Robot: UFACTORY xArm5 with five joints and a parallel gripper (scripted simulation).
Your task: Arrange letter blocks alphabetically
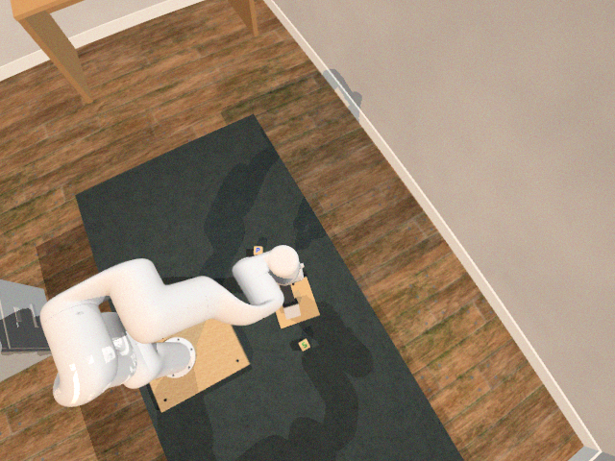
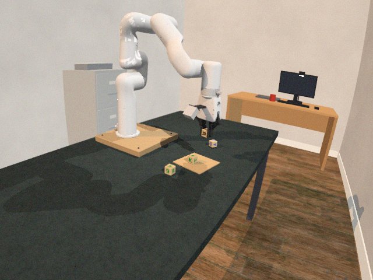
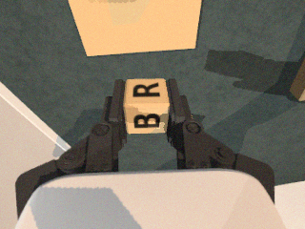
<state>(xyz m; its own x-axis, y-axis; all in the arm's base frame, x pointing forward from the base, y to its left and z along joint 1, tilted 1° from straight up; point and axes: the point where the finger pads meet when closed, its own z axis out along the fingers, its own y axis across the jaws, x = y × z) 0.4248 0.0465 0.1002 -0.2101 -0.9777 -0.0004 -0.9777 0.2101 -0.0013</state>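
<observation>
My gripper is now 6 cm to the left of the tan mat and 12 cm above it. Also, from my hand: green-lettered block 4 cm behind, 20 cm to the right, 11 cm below.
</observation>
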